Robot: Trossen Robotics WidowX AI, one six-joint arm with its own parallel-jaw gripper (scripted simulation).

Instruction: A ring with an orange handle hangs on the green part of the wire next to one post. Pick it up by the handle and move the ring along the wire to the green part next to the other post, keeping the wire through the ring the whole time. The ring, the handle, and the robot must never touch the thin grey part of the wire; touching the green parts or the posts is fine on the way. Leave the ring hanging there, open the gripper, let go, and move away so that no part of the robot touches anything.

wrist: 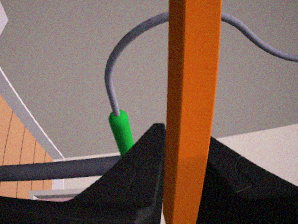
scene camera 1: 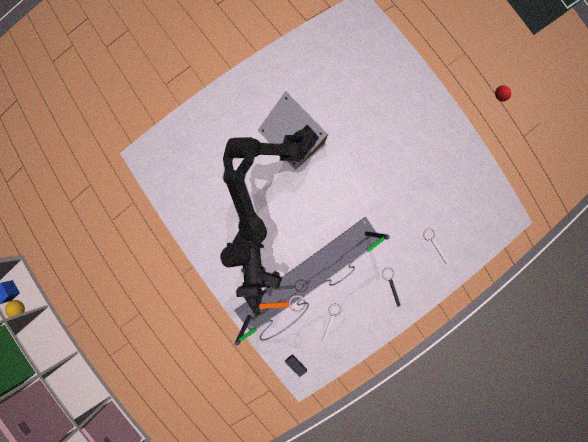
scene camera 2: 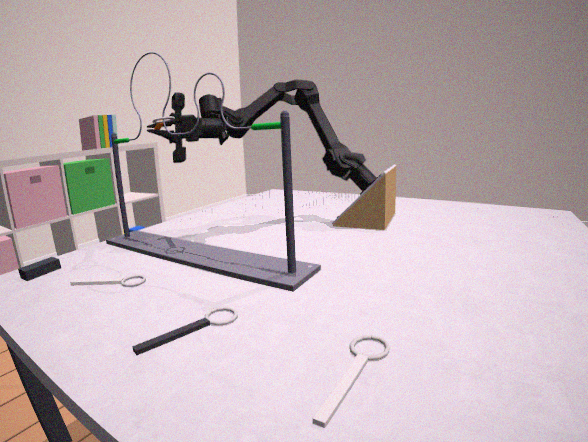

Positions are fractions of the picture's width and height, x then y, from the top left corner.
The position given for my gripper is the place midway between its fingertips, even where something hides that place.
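Scene camera 1: my gripper (scene camera 1: 0.44,0.71). Same gripper in the wrist view (wrist: 0.58,0.60).
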